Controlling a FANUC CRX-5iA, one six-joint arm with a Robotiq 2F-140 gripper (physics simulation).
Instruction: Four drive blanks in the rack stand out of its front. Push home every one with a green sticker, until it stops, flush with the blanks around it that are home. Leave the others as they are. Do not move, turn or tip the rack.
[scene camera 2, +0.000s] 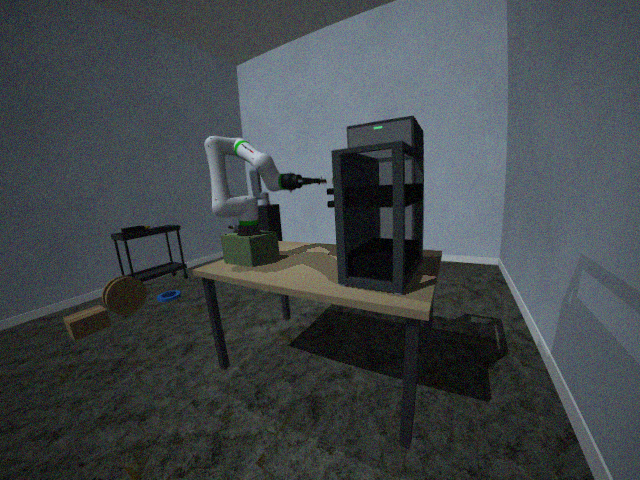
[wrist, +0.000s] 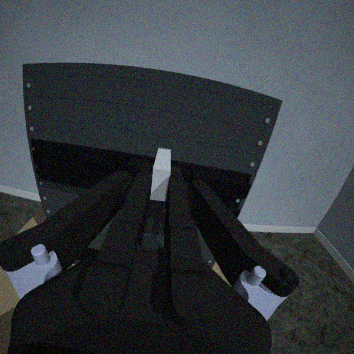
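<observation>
The dark rack (scene camera 2: 338, 222) stands upright on the table. In the scene view an upper dark blank end (scene camera 2: 330, 191) and a lower one (scene camera 2: 330, 204) stand out of its front; which blanks these are I cannot tell. In the wrist view, grey front panels (wrist: 145, 97) with screws at both sides sit above a black band (wrist: 75, 162), partly hidden by the fingers. No sticker can be made out. My gripper (scene camera 2: 324, 180) (wrist: 162, 159) is shut and empty, its pale tips together. It points at the rack front, slightly above the protruding ends in the scene view.
A grey box (scene camera 2: 379, 135) with a green light sits on top of the rack. The arm stands on a green block (scene camera 2: 250, 249) on the wooden table (scene camera 2: 310, 284). A black cart (scene camera 2: 147, 231), a round wooden piece (scene camera 2: 126, 295) and a blue ring lie beyond the table's left side.
</observation>
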